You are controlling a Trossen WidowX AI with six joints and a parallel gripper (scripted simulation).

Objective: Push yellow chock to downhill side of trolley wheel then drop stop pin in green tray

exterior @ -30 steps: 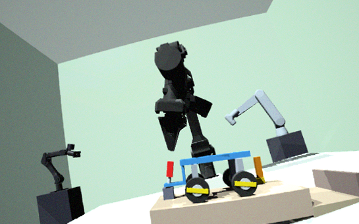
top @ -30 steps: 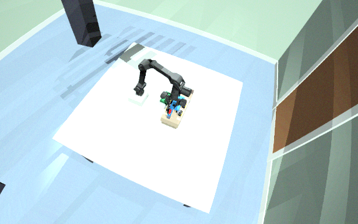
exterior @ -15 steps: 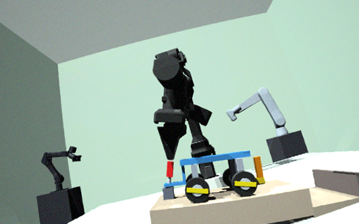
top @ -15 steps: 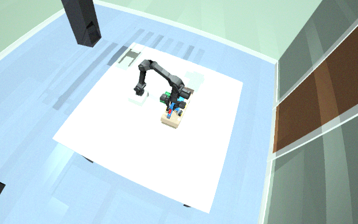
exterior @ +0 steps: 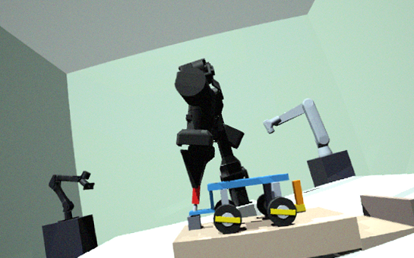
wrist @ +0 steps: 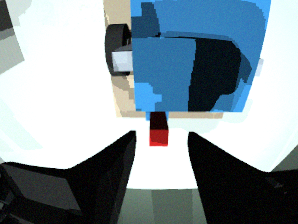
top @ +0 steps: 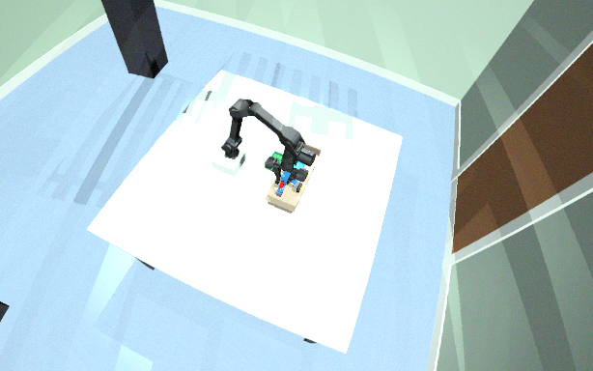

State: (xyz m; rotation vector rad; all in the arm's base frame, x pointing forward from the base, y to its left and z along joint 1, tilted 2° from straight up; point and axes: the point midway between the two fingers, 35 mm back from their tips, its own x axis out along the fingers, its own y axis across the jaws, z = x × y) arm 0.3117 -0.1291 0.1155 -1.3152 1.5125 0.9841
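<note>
Now: gripper tip 30 mm above the red-headed stop pin and 10 mm to the left of it. From my gripper tip the other things lie so: trolley (90 mm to the left, 50 mm below, 30 mm ahead); yellow chock (190 mm to the left, 80 mm below, 10 mm behind); dark end wall (350 mm to the left, 130 mm below, 60 mm ahead).
</note>
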